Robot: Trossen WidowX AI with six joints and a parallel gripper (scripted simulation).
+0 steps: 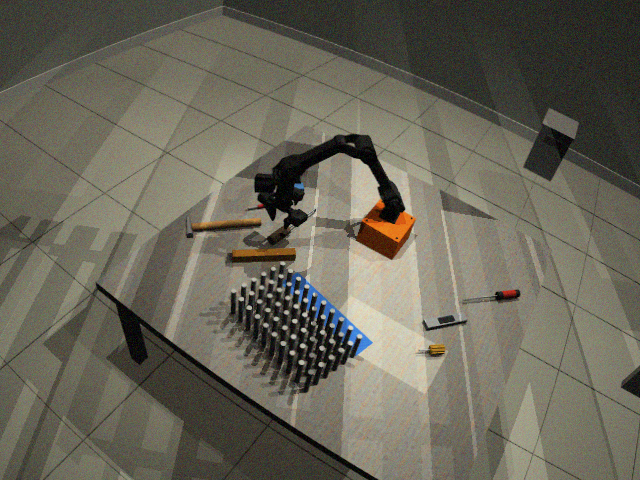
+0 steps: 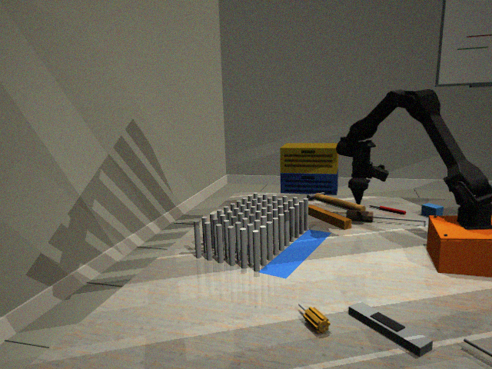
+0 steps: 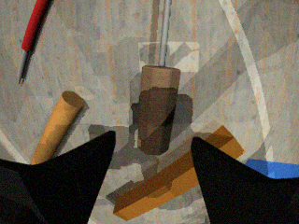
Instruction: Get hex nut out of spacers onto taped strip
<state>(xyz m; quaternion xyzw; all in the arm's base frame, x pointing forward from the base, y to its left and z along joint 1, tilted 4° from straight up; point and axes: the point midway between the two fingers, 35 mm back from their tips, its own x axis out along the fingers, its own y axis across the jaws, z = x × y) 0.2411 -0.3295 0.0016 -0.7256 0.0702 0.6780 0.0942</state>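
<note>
The wooden-handled tool lies 11 cm behind my gripper tip, 6 cm below it and 3 cm to the left of it. The rest, counted from my gripper tip: blue taped strip (29 cm to the left, 21 cm ahead, 7 cm below); then orange bar (11 cm ahead, 5 cm below, 1 cm to the left); then blue cube (27 cm behind, 6 cm to the right, 5 cm below).
</note>
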